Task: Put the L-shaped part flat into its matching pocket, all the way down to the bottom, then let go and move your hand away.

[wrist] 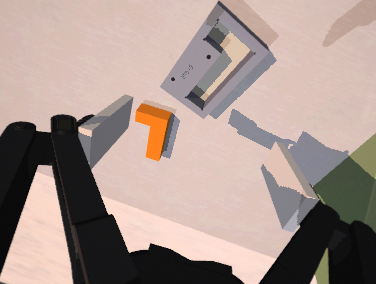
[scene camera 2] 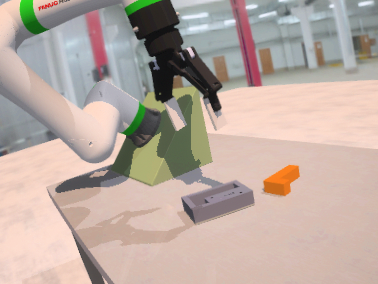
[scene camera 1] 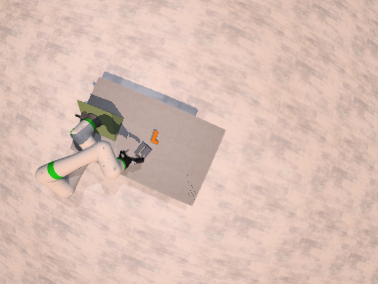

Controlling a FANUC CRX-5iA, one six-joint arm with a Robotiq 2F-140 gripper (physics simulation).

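Places are measured from the arm's base along level axes (x ahead, y left, z up), in centimetres.
Where they show: gripper, fingertip midpoint: (wrist: 200, 134) (scene camera 2: 199, 127) (scene camera 1: 136, 153); arm's base, link origin: (scene camera 2: 147, 128) (scene camera 1: 94, 119).
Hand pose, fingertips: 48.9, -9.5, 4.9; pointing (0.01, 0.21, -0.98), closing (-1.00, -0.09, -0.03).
Things, the pixels of their top centre, and the offset from my fingertips, as dx, dy, dz. Level surfaces: height alone.
- orange L-shaped part, top centre: (wrist: 148, 138) (scene camera 2: 286, 173) (scene camera 1: 156, 137) +6.6, +17.6, -15.8
- grey pocket block, top centre: (wrist: 209, 71) (scene camera 2: 215, 193) (scene camera 1: 142, 152) +0.9, +0.2, -15.2
- table, surface height: dz -18.9
The orange L-shaped part (scene camera 1: 155, 137) (scene camera 2: 280, 182) (wrist: 159, 127) lies flat on the table, beside and apart from the grey pocket block (scene camera 1: 143, 150) (scene camera 2: 225, 206) (wrist: 192, 67). The L-shaped pocket in the block's top is empty in the wrist view; its floor (wrist: 236, 50) is partly lit. My gripper (scene camera 1: 133, 159) (scene camera 2: 198, 126) (wrist: 200, 134) is wide open with nothing between its fingers. It hangs well above the table, and in scene camera 2 it appears above and to the left of the part. In the wrist view the part lies nearer the left finger.
A green wedge-shaped stand (scene camera 1: 87, 107) (scene camera 2: 201, 117) (wrist: 357, 185) stands on the table (scene camera 1: 175, 165) (scene camera 2: 300, 240), at the left in scene camera 1. The arm's dark base (scene camera 2: 147, 127) is against its sloping face. A grey strip (scene camera 1: 150, 93) runs along the table's upper edge in scene camera 1.
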